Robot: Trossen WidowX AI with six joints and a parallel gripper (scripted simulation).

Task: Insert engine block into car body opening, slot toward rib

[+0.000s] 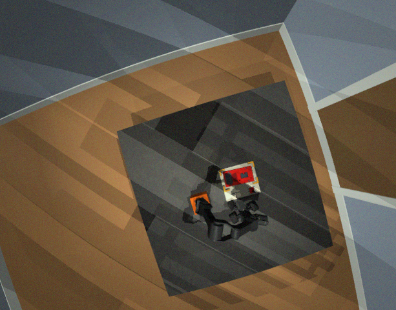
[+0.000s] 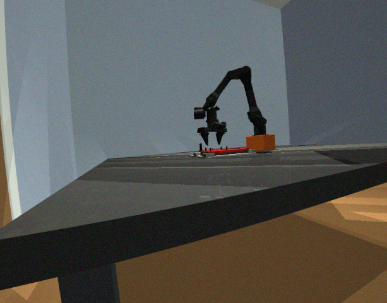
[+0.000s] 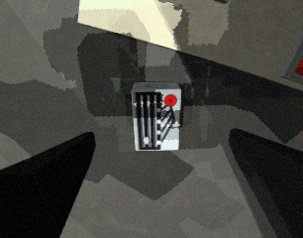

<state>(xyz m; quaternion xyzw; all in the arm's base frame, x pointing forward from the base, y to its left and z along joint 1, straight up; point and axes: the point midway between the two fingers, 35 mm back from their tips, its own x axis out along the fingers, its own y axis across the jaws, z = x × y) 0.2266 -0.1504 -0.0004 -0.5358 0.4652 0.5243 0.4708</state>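
The engine block is 1 cm behind my gripper tip and 4 cm below it.
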